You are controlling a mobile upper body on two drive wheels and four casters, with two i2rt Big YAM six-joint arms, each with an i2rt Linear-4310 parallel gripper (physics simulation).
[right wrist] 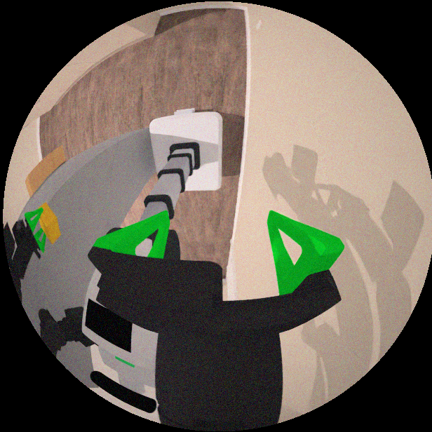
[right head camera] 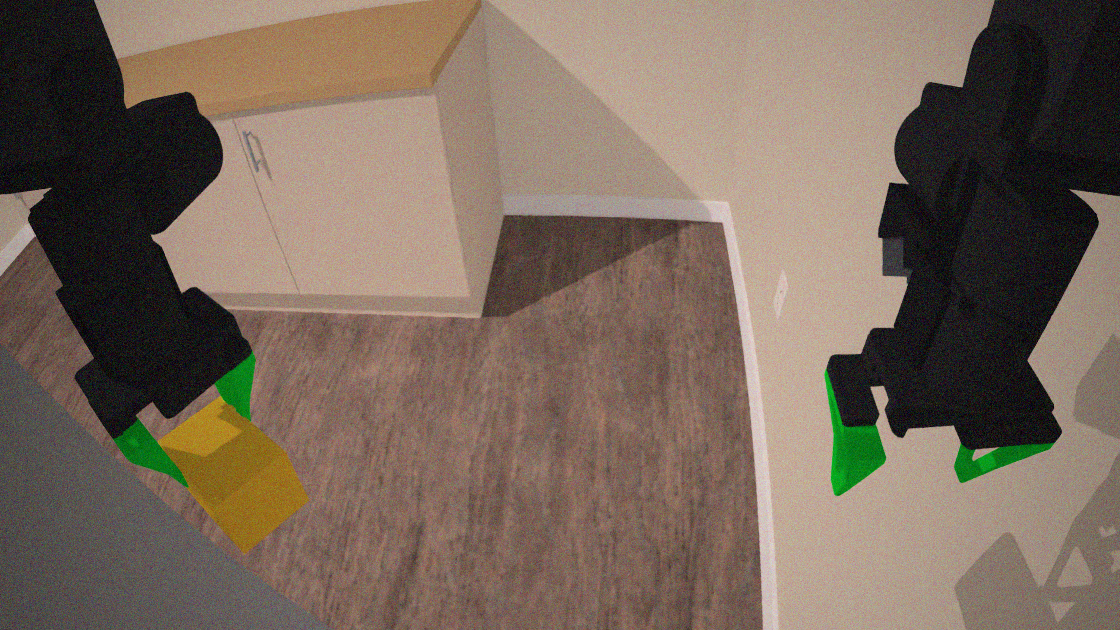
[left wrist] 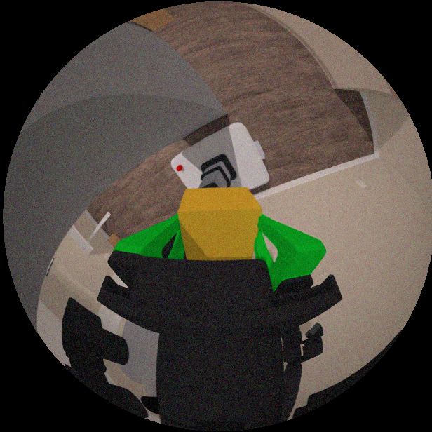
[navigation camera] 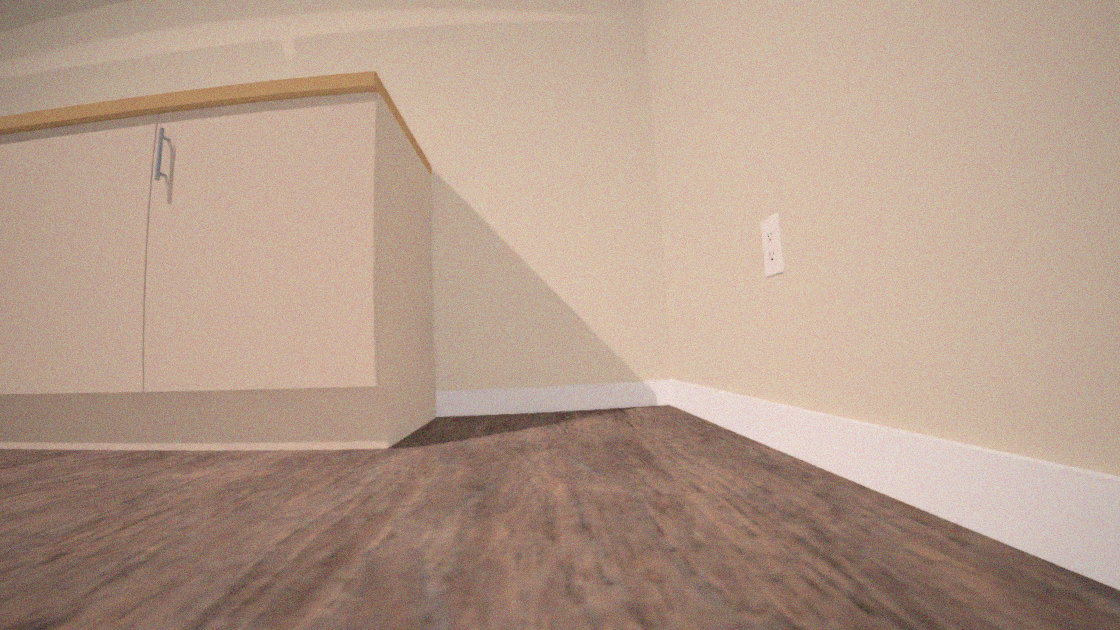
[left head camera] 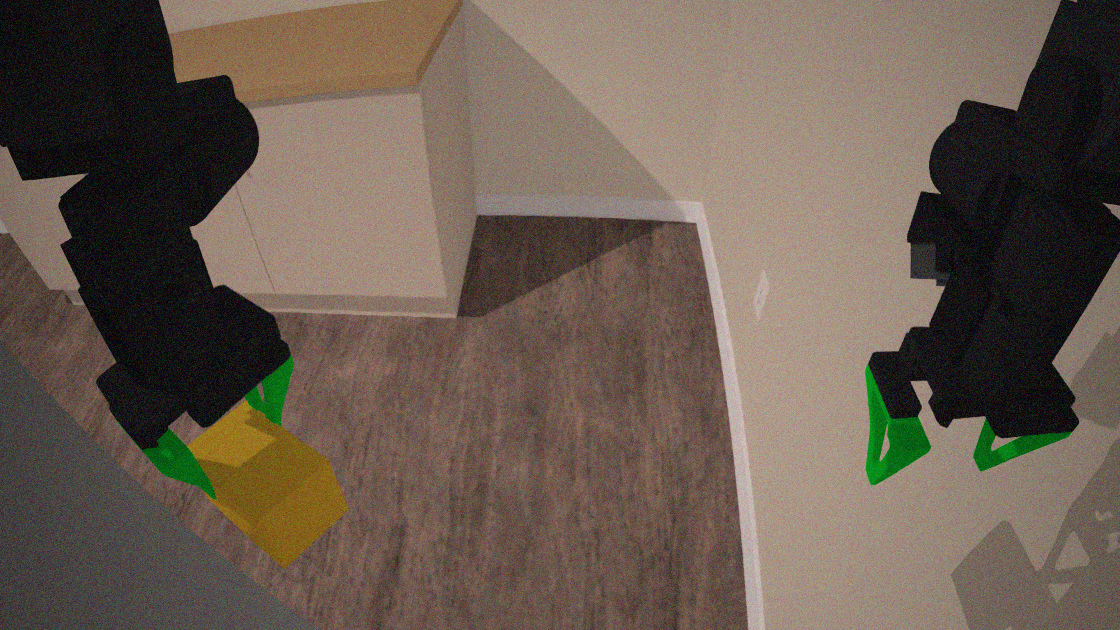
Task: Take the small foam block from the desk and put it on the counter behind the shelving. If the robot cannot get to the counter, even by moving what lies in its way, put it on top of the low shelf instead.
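Places are measured from the left arm's base along level axes (x ahead, y left, z up), in metres.
Pixels of known places: left gripper, fingertip midpoint: (right head camera: pixel 215 454) (left head camera: pixel 242 463); right gripper, fingertip midpoint: (right head camera: pixel 899 481) (left head camera: pixel 926 470).
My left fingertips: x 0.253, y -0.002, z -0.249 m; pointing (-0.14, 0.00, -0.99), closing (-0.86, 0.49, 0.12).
Ahead of a thing's pixels: the offset from my left fingertips to its top centre. "spot": to the spot under its first point. Level surfaces: height alone.
The yellow foam block @[0.013 m back, 0.021 m right, 0.040 m up] (left head camera: pixel 274 485) (right head camera: pixel 242 477) (left wrist: pixel 220 235) (right wrist: pixel 51 222) is between the fingers of my left gripper (left head camera: pixel 245 459) (right head camera: pixel 217 451), which is shut on it and holds it in the air. My right gripper (left head camera: pixel 927 475) (right head camera: pixel 899 486) (right wrist: pixel 218 215) is open and empty, in front of the right-hand wall. The counter (left head camera: pixel 336 50) (right head camera: pixel 328 54) (navigation camera: pixel 234 94) has a wooden top over pale cabinets and stands ahead, at the upper left in the head views. The block is nearer to me than the counter and apart from it.
A large grey panel of the shelving @[spot: 0.056 m back, 0.139 m left, 0.004 m down] (left head camera: pixel 70 509) (right head camera: pixel 70 509) (left wrist: pixel 100 100) (right wrist: pixel 90 200) is close at the left, beside and below the block. The pale wall (left head camera: pixel 822 195) (navigation camera: pixel 900 235) with its white baseboard @[spot: 0.601 m ahead, 0.683 m right, 1.111 m down] (navigation camera: pixel 900 462) runs along the right. Wood floor @[1.161 m down] (navigation camera: pixel 509 532) lies between me and the counter.
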